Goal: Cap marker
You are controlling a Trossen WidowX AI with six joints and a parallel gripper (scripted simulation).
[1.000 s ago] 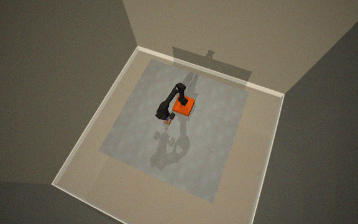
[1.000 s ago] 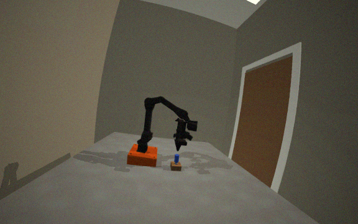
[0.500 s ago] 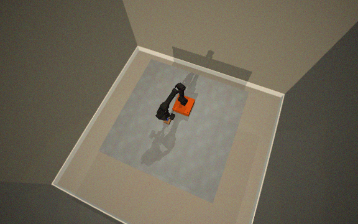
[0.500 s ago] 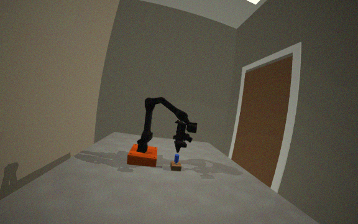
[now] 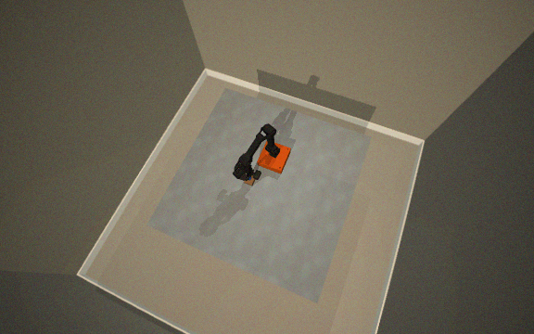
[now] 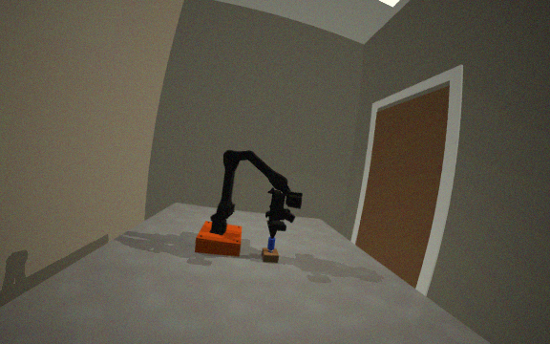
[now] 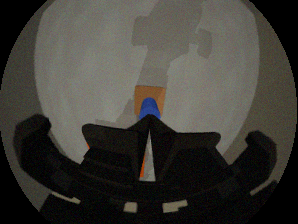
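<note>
The blue cap is 3 cm below my gripper tip. The rest, counted from my gripper tip: brown holder block: 8 cm below.
</note>
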